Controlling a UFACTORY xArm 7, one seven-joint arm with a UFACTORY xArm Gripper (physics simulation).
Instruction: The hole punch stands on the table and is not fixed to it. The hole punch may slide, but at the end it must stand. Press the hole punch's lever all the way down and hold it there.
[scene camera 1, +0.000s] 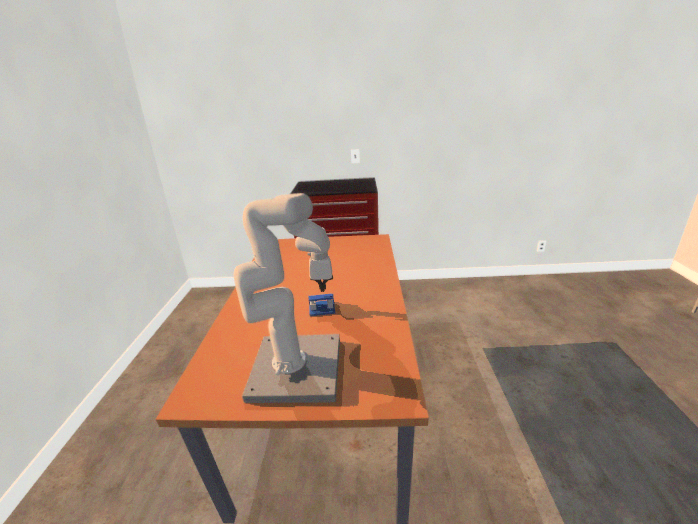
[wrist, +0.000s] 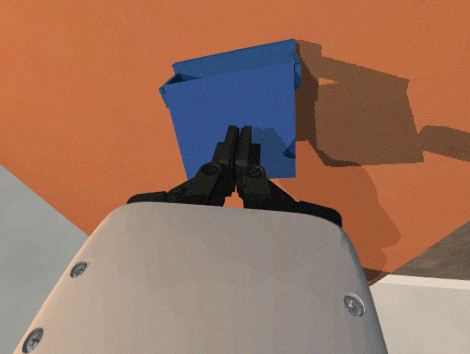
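Pixels of known places: gripper, fingertip midpoint: (scene camera 1: 322, 290) (wrist: 240, 142); arm's base, link origin: (scene camera 1: 289, 361).
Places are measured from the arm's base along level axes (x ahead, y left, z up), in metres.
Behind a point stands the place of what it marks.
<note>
The blue hole punch (scene camera 1: 321, 305) @[x 0.414, y -0.037, z -0.024 m] (wrist: 232, 107) @[x 0.425, y -0.040, z 0.025 m] stands upright on the orange table (scene camera 1: 225, 372) @[x -0.043, y 0.246, z -0.036 m] (wrist: 90, 100) @[x 0.388, y 0.156, z -0.036 m]. In the scene view it shows grey parts on both sides of its blue middle. In the wrist view a broad blue panel faces the camera, with a dark gap between it and another blue part at the far left edge. My gripper (scene camera 1: 322, 289) @[x 0.414, y -0.051, z 0.060 m] (wrist: 240, 142) @[x 0.414, y -0.051, z 0.060 m] is shut and empty, pointing down. Its tips appear above the punch's back side in the scene view and overlap the broad panel in the wrist view. Whether they touch it, and the lever's exact angle, I cannot tell.
The arm's grey base plate (scene camera 1: 321, 386) @[x -0.110, y -0.146, z -0.001 m] sits at the near part of the table. A red drawer cabinet (scene camera 1: 343, 224) stands behind the far table edge. The arm's shadow falls to the right of the punch. A dark mat (scene camera 1: 586, 406) lies on the floor at the right.
</note>
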